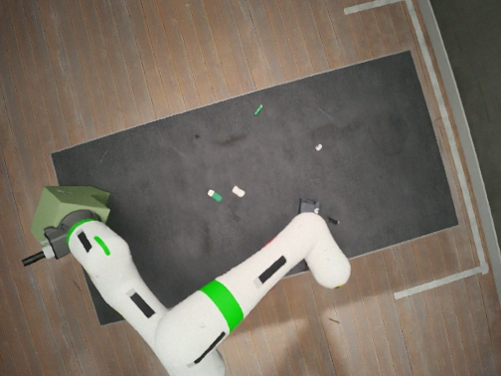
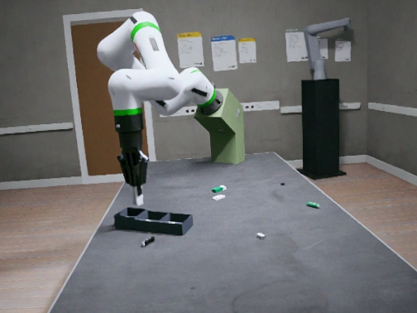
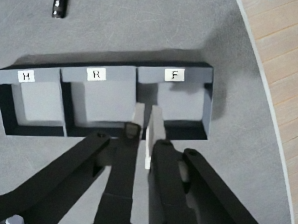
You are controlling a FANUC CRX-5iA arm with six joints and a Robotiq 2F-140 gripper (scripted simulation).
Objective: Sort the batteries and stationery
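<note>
The tray lies 30 mm ahead of my hand, 40 mm to the left of it and 90 mm below it. Round my hand: black battery (160 mm ahead, 10 mm to the left, 100 mm below); then green-and-white block (260 mm behind, 370 mm to the left, 100 mm below); then white eraser-like piece (160 mm behind, 330 mm to the left, 100 mm below).
</note>
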